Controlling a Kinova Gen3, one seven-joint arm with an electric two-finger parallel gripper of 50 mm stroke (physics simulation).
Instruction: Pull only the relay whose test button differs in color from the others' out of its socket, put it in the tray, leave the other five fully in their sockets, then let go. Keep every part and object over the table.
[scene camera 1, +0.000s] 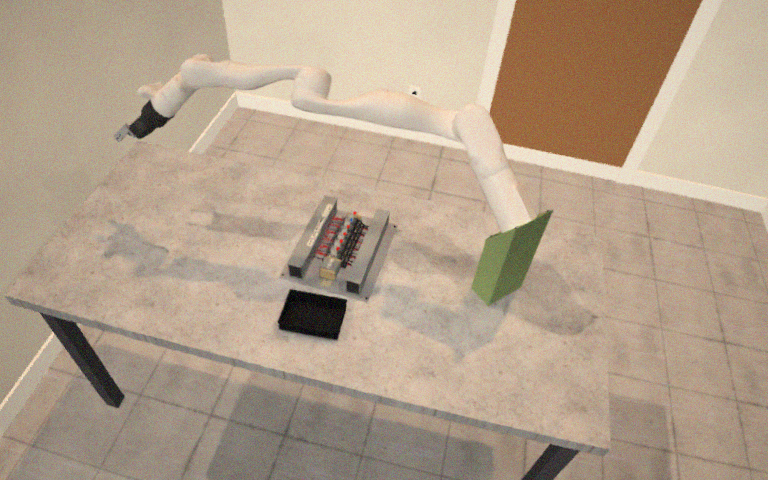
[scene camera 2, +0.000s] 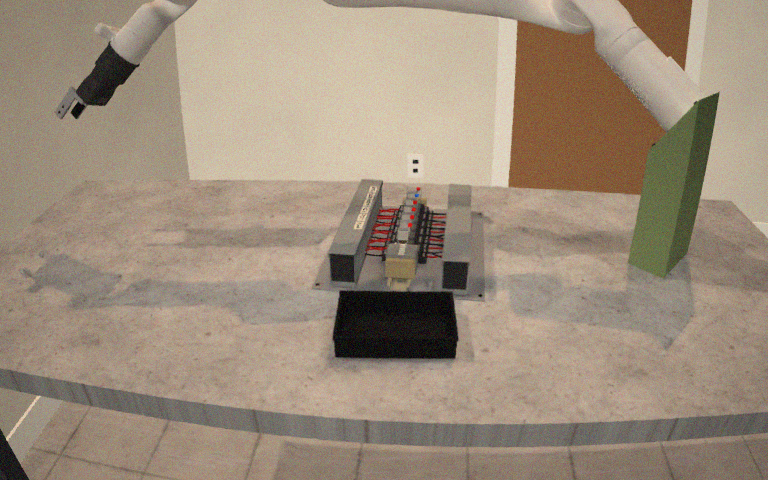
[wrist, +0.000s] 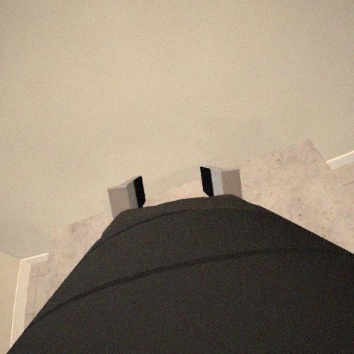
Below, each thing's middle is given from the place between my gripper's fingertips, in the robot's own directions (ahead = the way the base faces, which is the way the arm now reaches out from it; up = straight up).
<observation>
The baseplate (scene camera 2: 372, 277) is 68 cm behind my hand, 25 cm below it and 11 cm to the left of it. From my hand the other things lie so: black tray (scene camera 2: 355, 323) 65 cm behind, 36 cm to the left, 25 cm below.
</observation>
